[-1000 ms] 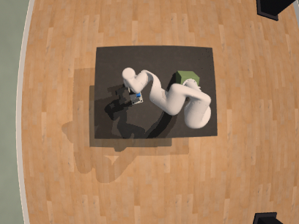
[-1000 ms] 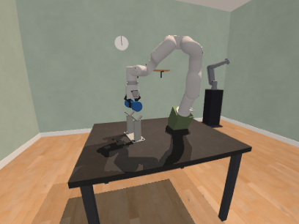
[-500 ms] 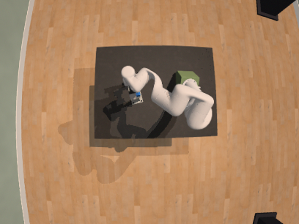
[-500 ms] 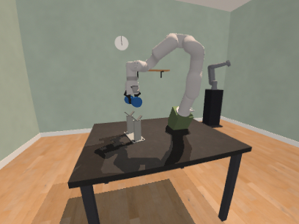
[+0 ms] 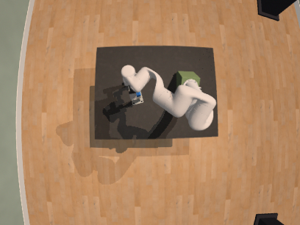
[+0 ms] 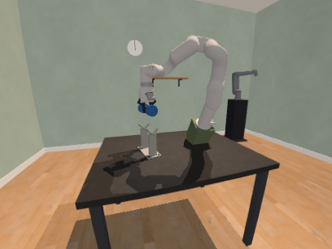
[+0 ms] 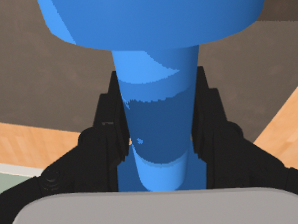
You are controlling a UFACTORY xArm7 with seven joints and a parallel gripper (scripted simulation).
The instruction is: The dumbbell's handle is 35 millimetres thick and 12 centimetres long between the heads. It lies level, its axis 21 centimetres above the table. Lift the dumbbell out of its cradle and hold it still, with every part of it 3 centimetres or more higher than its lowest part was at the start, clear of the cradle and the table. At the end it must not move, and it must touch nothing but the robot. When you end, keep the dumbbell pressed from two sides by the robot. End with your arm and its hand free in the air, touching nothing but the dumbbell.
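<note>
My hand is right at the blue dumbbell. The rest, counted from my hand: grey cradle (23 cm below).
</note>
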